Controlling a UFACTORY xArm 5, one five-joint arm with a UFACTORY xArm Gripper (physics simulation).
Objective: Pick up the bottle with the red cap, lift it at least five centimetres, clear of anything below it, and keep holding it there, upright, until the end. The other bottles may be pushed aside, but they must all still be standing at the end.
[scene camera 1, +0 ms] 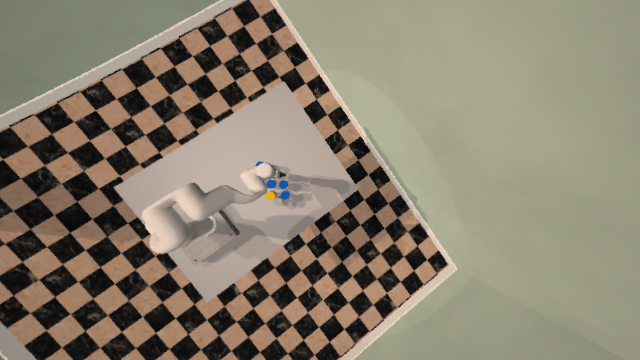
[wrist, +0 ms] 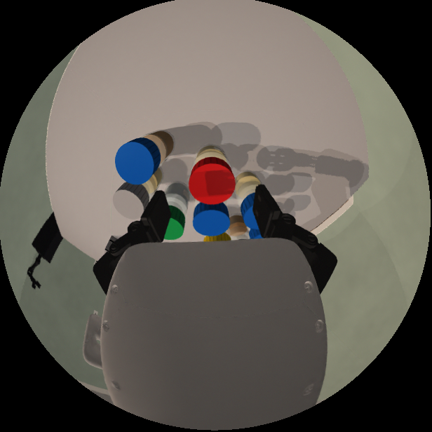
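Seen in the pictures: arm's base at its link origin: (scene camera 1: 206, 224).
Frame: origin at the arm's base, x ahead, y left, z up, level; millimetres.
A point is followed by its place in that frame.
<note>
The bottle with the red cap (wrist: 212, 181) stands upright in the wrist view; in scene camera 1 it is hidden under the arm. My gripper (wrist: 210, 199) is open and empty. In the wrist view the red cap shows between and slightly beyond the fingertips; the height gap is unclear. A blue-capped bottle (wrist: 211, 220) (scene camera 1: 271, 184) @[x 462, y -33, z 37 mm] stands close on the palm side of the red one. A green-capped bottle (wrist: 175, 222) is partly behind the left finger, and another blue-capped bottle (wrist: 249, 210) (scene camera 1: 283, 184) @[x 522, y -76, z 37 mm] is partly behind the right finger.
A blue-capped bottle (wrist: 137, 161) (scene camera 1: 259, 164) @[x 477, y 110, z 37 mm] and a white-capped bottle (wrist: 131, 200) stand at the left in the wrist view. A yellow-capped bottle (wrist: 217, 238) (scene camera 1: 270, 195) @[x 417, y -85, z 37 mm] and another blue-capped bottle (wrist: 256, 233) (scene camera 1: 285, 195) @[x 491, y -140, z 38 mm] show near the palm. The grey table top (scene camera 1: 280, 110) @[x 796, y 344, z -68 mm] lies beneath.
</note>
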